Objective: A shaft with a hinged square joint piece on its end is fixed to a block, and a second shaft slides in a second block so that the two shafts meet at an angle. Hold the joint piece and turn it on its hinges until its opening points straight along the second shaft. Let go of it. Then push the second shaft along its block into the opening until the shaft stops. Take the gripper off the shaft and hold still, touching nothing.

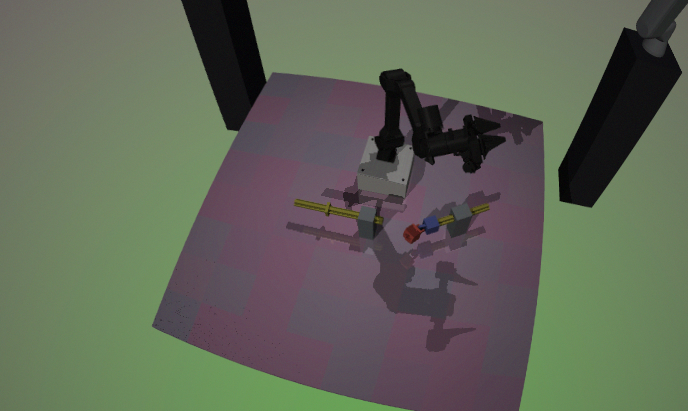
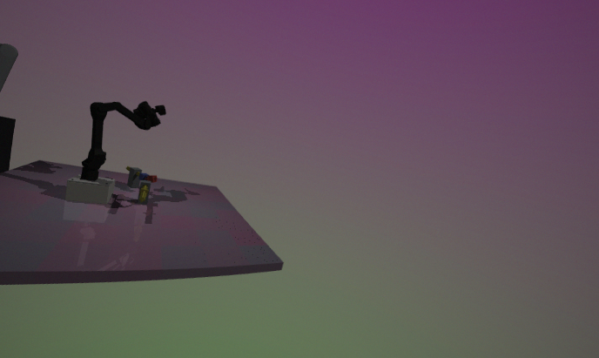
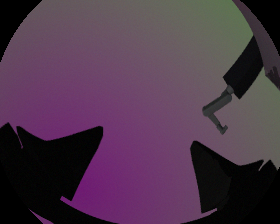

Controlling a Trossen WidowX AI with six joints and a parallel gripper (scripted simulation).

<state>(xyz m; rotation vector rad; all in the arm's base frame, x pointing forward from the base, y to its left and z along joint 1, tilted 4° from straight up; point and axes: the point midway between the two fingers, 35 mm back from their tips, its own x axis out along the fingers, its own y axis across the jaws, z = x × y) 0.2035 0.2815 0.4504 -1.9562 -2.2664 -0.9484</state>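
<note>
My gripper tip is now 43 cm above the joint piece, 20 cm to the left of it and 11 cm short of it.
</note>
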